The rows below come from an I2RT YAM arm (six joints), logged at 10 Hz.
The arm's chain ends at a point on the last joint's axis. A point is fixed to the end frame.
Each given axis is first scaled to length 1.
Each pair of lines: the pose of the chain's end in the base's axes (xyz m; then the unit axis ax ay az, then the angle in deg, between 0 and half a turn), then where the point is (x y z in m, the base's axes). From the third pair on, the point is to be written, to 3 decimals.
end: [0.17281 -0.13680 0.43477 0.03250 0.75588 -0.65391 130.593]
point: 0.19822 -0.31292 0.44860
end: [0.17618 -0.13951 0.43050 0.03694 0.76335 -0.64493 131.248]
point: 0.20067 -0.31605 0.44004
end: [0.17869 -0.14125 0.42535 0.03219 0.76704 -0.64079 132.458]
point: 0.203 -0.318 0.433
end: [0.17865 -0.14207 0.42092 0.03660 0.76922 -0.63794 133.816]
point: 0.199 -0.319 0.427
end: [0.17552 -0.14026 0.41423 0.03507 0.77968 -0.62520 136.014]
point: 0.194 -0.318 0.414
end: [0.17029 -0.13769 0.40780 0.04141 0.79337 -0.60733 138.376]
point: 0.185 -0.315 0.399
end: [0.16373 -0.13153 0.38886 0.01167 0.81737 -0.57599 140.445]
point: 0.185 -0.308 0.370
